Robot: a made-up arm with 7 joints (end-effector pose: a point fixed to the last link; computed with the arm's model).
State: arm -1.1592 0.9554 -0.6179 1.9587 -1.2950 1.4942 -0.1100
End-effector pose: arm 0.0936 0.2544 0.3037 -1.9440 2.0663 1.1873
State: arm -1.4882 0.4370 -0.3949 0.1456 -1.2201 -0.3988 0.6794
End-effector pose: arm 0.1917 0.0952 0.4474 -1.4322 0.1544 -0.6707
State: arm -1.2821 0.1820 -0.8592 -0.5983 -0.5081 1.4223 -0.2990
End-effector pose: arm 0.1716 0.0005 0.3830 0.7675 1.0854 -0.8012
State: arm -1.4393 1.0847 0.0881 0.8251 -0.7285 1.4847 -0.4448
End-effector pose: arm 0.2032 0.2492 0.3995 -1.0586 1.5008 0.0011
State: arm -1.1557 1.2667 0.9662 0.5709 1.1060 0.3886 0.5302
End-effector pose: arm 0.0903 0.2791 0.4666 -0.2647 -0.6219 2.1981
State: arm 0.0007 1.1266 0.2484 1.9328 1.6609 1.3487 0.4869
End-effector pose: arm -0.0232 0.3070 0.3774 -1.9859 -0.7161 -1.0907
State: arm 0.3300 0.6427 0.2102 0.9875 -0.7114 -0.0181 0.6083
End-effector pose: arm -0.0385 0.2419 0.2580 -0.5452 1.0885 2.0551
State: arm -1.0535 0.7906 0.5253 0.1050 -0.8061 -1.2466 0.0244
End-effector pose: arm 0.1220 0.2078 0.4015 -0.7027 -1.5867 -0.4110
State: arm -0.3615 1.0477 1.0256 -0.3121 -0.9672 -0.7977 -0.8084
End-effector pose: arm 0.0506 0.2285 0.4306 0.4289 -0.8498 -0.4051
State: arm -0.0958 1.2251 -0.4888 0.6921 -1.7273 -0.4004 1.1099
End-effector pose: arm 0.0830 0.2643 0.3387 -1.0498 0.2381 1.8956
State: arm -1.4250 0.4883 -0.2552 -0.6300 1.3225 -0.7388 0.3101
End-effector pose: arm 0.1217 0.0895 0.4312 0.7308 -1.9897 -0.1233
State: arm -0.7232 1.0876 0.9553 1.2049 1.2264 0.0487 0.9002
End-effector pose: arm 0.1121 0.2836 0.3479 0.4544 -0.0409 2.0506
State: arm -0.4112 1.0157 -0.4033 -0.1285 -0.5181 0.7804 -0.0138
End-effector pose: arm 0.1566 0.2008 0.3168 0.1032 1.4049 0.3612
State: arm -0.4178 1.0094 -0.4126 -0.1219 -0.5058 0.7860 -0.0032
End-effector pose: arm 0.1570 0.2004 0.3160 0.1132 1.4003 0.3767
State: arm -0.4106 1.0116 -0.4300 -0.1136 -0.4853 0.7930 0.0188
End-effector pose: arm 0.1554 0.2014 0.3141 0.1417 1.4014 0.4162
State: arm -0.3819 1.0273 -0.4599 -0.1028 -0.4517 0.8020 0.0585
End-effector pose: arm 0.1505 0.2047 0.3106 0.2018 1.4088 0.4911
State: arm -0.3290 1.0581 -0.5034 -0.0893 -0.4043 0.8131 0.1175
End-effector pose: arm 0.1416 0.2103 0.3060 0.3023 1.4190 0.5988
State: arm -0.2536 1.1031 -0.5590 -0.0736 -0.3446 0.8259 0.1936
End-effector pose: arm 0.1288 0.2180 0.3013 0.4489 1.4245 0.7250
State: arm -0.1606 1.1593 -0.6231 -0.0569 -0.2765 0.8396 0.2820
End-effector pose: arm 0.1128 0.2268 0.2978 0.6394 1.4172 0.8465
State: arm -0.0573 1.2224 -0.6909 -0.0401 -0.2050 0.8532 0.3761
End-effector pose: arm 0.0952 0.2358 0.2967 0.8619 1.3921 0.9396
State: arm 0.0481 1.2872 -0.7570 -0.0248 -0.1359 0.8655 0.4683
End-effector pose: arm 0.0776 0.2443 0.2983 1.0941 1.3510 0.9878
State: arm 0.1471 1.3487 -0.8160 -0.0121 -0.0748 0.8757 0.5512
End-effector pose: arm 0.0620 0.2514 0.3022 1.3096 1.3015 0.9902
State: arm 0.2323 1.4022 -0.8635 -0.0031 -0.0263 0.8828 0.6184
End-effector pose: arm 0.0497 0.2569 0.3072 1.4860 1.2549 0.9600
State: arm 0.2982 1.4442 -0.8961 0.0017 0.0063 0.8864 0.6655
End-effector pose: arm 0.0411 0.2606 0.3120 1.6105 1.2215 0.9192
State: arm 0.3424 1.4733 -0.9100 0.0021 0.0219 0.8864 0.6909
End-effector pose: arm 0.0364 0.2628 0.3157 1.6803 1.2054 0.8894
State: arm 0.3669 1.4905 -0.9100 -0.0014 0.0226 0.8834 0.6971
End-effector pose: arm 0.0346 0.2637 0.3179 1.7054 1.2080 0.8765
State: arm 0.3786 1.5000 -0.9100 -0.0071 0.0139 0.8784 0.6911
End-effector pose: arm 0.0338 0.2636 0.3189 1.7073 1.2285 0.8690
